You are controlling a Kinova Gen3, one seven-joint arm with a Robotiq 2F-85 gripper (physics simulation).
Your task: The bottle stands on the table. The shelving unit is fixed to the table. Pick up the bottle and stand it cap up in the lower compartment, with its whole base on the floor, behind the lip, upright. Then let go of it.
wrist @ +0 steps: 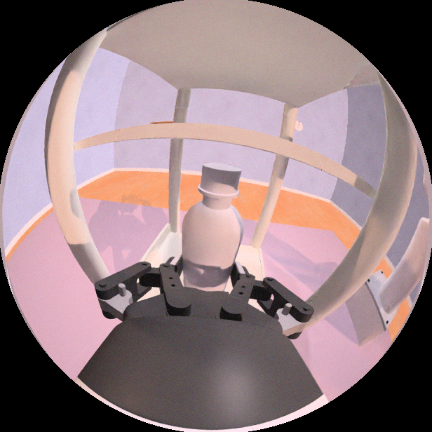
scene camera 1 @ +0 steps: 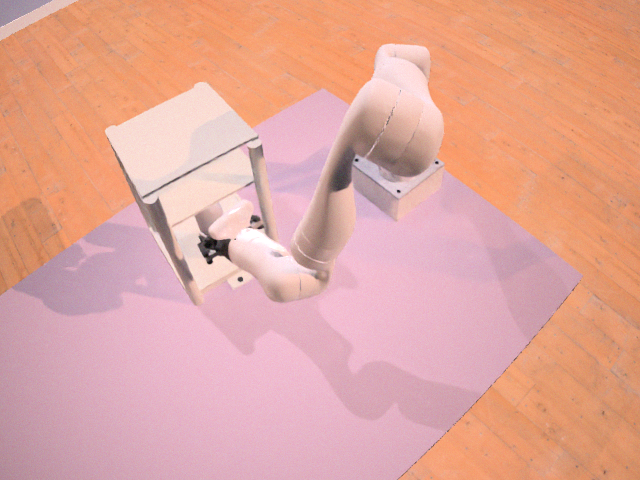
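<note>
The pale bottle (scene camera 1: 206, 217) (wrist: 212, 235) is upright with its cap up, inside the lower compartment of the cream shelving unit (scene camera 1: 175, 129) (wrist: 62, 150). In the scene view its cap is hidden under the board above. My gripper (scene camera 1: 221, 233) (wrist: 207, 265) is shut on the bottle's lower body, with a black finger on each side, and reaches in through the open front between two posts. Part of the compartment floor (scene camera 1: 219, 274) (wrist: 168, 246) shows around the bottle. The bottle's base is hidden by the gripper, so its contact with the floor and its place behind the lip cannot be told.
The unit's front posts (scene camera 1: 175, 248) (scene camera 1: 264, 191) stand close on either side of my gripper and wrist. A board (wrist: 235, 50) spans overhead, and a rail (wrist: 210, 132) crosses behind the bottle. The arm's base block (scene camera 1: 395, 198) (wrist: 357, 310) stands on the pink table (scene camera 1: 206, 392).
</note>
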